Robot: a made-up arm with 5 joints.
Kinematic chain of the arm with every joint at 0, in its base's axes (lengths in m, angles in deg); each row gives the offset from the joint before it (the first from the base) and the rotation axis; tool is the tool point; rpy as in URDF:
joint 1: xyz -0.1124 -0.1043 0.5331 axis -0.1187 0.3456 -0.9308
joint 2: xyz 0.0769 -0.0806 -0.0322 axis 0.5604 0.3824 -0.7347
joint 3: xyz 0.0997 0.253 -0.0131 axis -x
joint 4: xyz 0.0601 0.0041 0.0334 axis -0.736 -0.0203 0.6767
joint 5: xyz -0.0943 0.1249 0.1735 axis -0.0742 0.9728 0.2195
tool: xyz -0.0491 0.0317 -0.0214 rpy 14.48 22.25 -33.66
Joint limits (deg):
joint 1: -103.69..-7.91
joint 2: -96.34..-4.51
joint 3: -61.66..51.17
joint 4: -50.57..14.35
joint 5: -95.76..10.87
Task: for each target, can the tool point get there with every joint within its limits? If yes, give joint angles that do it. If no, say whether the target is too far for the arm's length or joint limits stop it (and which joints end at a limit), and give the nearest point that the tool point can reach.
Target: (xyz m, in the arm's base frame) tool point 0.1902 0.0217 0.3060
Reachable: no: joint limits stop it (at a limit: joint 1, joint 2, joint 3, joint 4) | nearest point 0.0764 0.0373 0.1117 | short by 0.226 m
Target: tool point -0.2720 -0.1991 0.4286
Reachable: yes | joints -86.60 -66.68 -49.81 -8.16 -43.71
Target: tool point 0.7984 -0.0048 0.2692
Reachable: no: too far | nearest point 0.0846 0.0250 0.1029 | short by 0.734 m
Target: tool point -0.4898 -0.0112 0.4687
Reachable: yes | joints -82.01 -33.64 15.57 -34.96 -80.67
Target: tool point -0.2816 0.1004 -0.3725
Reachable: no: too far | nearest point -0.2260 -0.0486 0.0446 | short by 0.446 m
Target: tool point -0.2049 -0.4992 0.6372
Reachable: no: joint limits stop it (at a limit: joint 1, joint 5) | nearest point -0.2569 -0.2353 0.5221 | short by 0.293 m
